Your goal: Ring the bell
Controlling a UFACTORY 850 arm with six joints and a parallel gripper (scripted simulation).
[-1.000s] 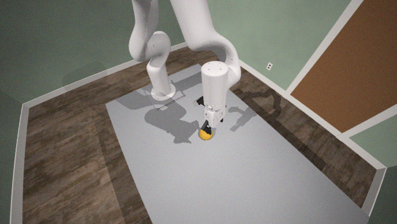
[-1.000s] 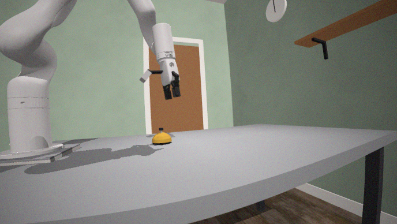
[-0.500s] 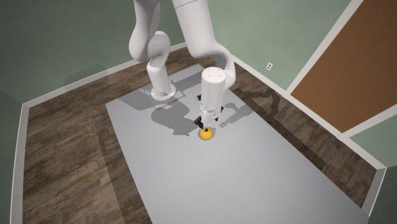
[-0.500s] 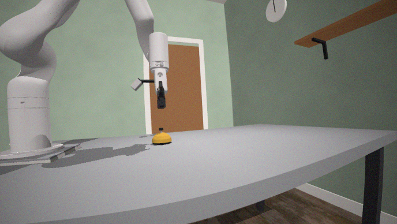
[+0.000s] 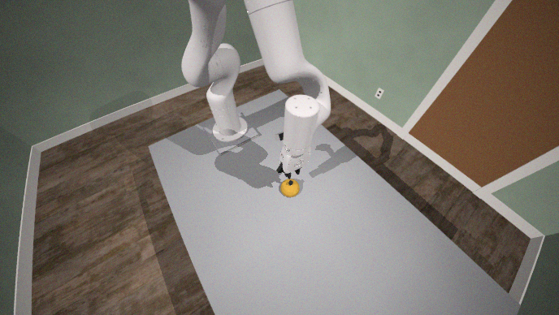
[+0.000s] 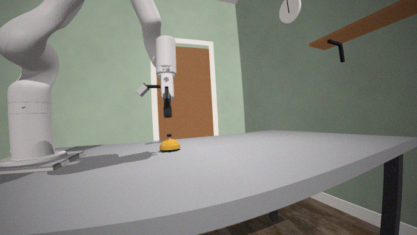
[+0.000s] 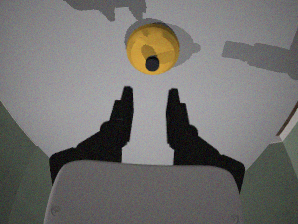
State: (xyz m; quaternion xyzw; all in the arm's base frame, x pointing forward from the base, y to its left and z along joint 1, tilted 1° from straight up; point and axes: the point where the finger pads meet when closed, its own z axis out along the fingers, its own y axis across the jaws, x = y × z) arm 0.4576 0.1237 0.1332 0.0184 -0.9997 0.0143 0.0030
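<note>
My gripper is now 100 mm above the black button. Round my hand: yellow dome-shaped bell: 120 mm below.
</note>
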